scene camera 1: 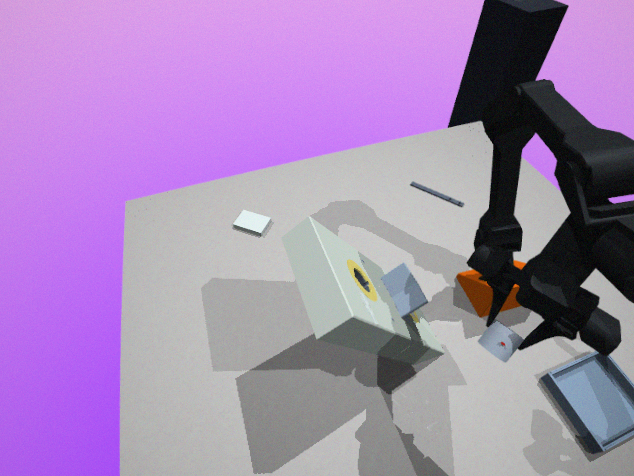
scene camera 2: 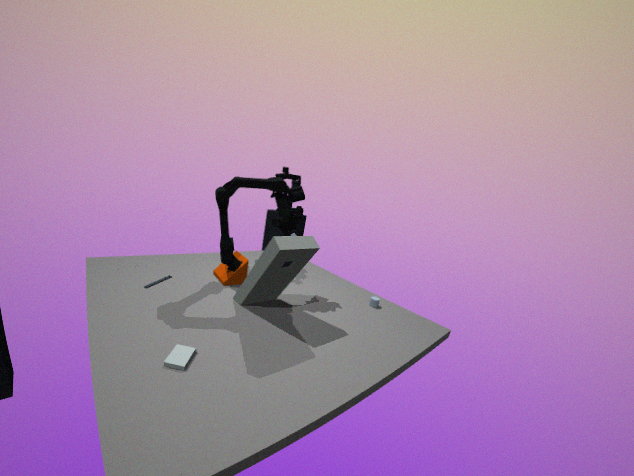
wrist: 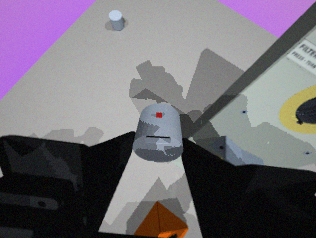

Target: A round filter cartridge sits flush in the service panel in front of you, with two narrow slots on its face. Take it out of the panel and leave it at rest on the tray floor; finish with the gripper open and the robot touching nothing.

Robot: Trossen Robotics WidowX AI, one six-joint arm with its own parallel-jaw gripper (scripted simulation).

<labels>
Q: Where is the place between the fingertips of my gripper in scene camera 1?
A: At 503,336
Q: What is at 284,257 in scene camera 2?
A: A pale green service panel.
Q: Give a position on a round grey filter cartridge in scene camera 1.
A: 498,339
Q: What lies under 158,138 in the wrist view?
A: A round grey filter cartridge.
</labels>
